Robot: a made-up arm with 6 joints. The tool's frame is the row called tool. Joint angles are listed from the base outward.
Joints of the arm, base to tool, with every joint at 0 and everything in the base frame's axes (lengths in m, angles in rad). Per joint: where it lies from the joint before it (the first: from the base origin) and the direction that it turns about. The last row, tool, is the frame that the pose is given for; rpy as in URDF.
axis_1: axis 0 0 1 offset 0 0 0.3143
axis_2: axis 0 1 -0.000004 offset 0 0 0
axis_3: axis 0 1 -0.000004 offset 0.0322 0 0.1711
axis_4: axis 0 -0.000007 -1 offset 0.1 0 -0.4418
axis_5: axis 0 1 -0.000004 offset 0 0 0
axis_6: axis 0 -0.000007 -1 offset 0.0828 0 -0.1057
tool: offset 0 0 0 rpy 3.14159 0 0
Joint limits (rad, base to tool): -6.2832..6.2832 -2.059..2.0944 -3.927..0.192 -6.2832..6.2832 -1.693..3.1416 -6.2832..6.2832
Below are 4 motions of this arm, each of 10 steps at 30 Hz.
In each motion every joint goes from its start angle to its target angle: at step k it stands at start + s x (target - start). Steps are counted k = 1, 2, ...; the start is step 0. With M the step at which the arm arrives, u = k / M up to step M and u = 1 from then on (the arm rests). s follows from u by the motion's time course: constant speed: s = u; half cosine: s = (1 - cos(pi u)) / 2; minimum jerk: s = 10 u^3 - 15 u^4 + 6 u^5.
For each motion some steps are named. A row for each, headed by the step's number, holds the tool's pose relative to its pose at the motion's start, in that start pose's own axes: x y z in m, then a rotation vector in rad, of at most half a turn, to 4 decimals.
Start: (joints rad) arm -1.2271 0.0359 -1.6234 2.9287 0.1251 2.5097
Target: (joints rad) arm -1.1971 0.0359 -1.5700 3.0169 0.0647 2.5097
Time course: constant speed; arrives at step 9
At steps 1, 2, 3, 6, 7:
1: -0.0009 -0.0048 -0.0007 0.0096 -0.0076 0.0103
2: -0.0017 -0.0095 -0.0014 0.0193 -0.0153 0.0206
3: -0.0026 -0.0143 -0.0022 0.0290 -0.0229 0.0308
6: -0.0049 -0.0285 -0.0048 0.0583 -0.0460 0.0612
7: -0.0057 -0.0332 -0.0057 0.0682 -0.0538 0.0712

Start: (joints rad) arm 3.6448 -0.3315 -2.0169 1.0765 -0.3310 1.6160
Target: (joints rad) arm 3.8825 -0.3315 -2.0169 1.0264 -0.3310 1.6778
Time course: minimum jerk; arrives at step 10
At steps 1, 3, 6, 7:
1: -0.0001 0.0005 0.0000 -0.0013 -0.0003 0.0017
3: -0.0026 0.0097 -0.0005 -0.0245 -0.0051 0.0324
6: -0.0126 0.0398 -0.0039 -0.1024 -0.0209 0.1359
7: -0.0161 0.0485 -0.0054 -0.1255 -0.0255 0.1667

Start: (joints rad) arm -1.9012 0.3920 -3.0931 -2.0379 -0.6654 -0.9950
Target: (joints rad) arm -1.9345 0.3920 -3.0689 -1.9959 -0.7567 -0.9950
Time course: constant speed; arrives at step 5
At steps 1, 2, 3, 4, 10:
1: 0.0027 -0.0001 -0.0012 -0.0134 0.0122 0.0054
2: 0.0054 -0.0002 -0.0025 -0.0268 0.0242 0.0108
3: 0.0081 -0.0003 -0.0039 -0.0402 0.0361 0.0163
4: 0.0107 -0.0005 -0.0053 -0.0536 0.0479 0.0219
10: 0.0133 -0.0007 -0.0068 -0.0670 0.0595 0.0275

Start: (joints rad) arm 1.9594 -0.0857 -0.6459 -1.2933 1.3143 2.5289
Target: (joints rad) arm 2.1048 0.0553 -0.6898 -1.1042 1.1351 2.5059
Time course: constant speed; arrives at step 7
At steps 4, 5, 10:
4: -0.0485 0.0098 -0.0341 0.0265 -0.1471 -0.0663
5: -0.0601 0.0131 -0.0427 0.0320 -0.1827 -0.0823
10: -0.0826 0.0207 -0.0600 0.0417 -0.2524 -0.1136

